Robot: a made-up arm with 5 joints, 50 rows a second.
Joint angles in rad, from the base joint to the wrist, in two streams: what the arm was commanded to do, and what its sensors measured. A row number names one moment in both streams.
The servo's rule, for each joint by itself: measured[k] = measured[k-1] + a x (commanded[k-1-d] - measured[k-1]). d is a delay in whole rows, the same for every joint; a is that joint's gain. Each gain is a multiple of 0.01, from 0.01 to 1. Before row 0 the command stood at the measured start. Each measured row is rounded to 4 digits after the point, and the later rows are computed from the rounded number. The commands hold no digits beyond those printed.
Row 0, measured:
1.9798, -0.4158, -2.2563, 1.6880, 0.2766
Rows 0 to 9, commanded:
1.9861, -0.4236, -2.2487, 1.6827, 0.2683
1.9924, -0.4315, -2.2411, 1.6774, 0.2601
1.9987, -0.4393, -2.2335, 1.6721, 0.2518
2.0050, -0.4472, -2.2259, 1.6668, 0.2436
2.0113, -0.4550, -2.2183, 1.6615, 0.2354
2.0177, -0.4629, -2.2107, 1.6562, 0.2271
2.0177, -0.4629, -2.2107, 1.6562, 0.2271
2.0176, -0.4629, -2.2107, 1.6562, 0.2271
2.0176, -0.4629, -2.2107, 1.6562, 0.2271
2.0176, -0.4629, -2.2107, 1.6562, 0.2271
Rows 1 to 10, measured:
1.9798, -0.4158, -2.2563, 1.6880, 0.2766
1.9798, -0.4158, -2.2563, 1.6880, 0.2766
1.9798, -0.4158, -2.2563, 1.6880, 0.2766
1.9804, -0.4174, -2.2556, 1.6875, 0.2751
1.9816, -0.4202, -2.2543, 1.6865, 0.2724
1.9833, -0.4240, -2.2524, 1.6851, 0.2687
1.9855, -0.4286, -2.2500, 1.6833, 0.2642
1.9881, -0.4339, -2.2471, 1.6811, 0.2590
1.9911, -0.4397, -2.2438, 1.6786, 0.2533
1.9938, -0.4443, -2.2408, 1.6764, 0.2486
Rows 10 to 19, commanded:
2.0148, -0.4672, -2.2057, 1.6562, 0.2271
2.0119, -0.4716, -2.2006, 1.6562, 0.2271
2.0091, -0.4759, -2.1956, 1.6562, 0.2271
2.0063, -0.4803, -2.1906, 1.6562, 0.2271
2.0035, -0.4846, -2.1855, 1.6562, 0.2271
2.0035, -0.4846, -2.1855, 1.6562, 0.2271
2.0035, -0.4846, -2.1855, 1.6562, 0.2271
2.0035, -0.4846, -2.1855, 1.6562, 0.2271
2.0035, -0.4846, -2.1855, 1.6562, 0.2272
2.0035, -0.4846, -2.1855, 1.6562, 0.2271
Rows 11 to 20, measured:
1.9962, -0.4480, -2.2381, 1.6744, 0.2447
1.9983, -0.4510, -2.2356, 1.6726, 0.2415
2.0002, -0.4534, -2.2334, 1.6710, 0.2389
2.0017, -0.4562, -2.2309, 1.6695, 0.2368
2.0027, -0.4593, -2.2282, 1.6682, 0.2351
2.0033, -0.4626, -2.2253, 1.6670, 0.2337
2.0036, -0.4661, -2.2222, 1.6659, 0.2325
2.0036, -0.4698, -2.2189, 1.6649, 0.2315
2.0036, -0.4728, -2.2159, 1.6640, 0.2307
2.0036, -0.4752, -2.2132, 1.6632, 0.2301

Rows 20 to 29, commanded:
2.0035, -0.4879, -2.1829, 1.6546, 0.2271
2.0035, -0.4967, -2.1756, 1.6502, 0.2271
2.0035, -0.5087, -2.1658, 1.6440, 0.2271
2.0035, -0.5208, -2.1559, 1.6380, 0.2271
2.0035, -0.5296, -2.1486, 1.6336, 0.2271
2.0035, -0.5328, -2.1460, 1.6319, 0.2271
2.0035, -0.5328, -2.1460, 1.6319, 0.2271
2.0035, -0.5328, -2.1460, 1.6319, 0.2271
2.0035, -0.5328, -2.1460, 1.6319, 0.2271
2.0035, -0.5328, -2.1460, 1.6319, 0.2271
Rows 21 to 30, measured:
2.0036, -0.4771, -2.2107, 1.6625, 0.2296
2.0036, -0.4786, -2.2084, 1.6619, 0.2292
2.0036, -0.4798, -2.2063, 1.6613, 0.2288
2.0036, -0.4814, -2.2042, 1.6606, 0.2285
2.0036, -0.4845, -2.2016, 1.6596, 0.2282
2.0036, -0.4893, -2.1984, 1.6580, 0.2280
2.0036, -0.4956, -2.1946, 1.6560, 0.2278
2.0036, -0.5024, -2.1905, 1.6538, 0.2277
2.0036, -0.5085, -2.1865, 1.6516, 0.2276
2.0036, -0.5134, -2.1829, 1.6496, 0.2275

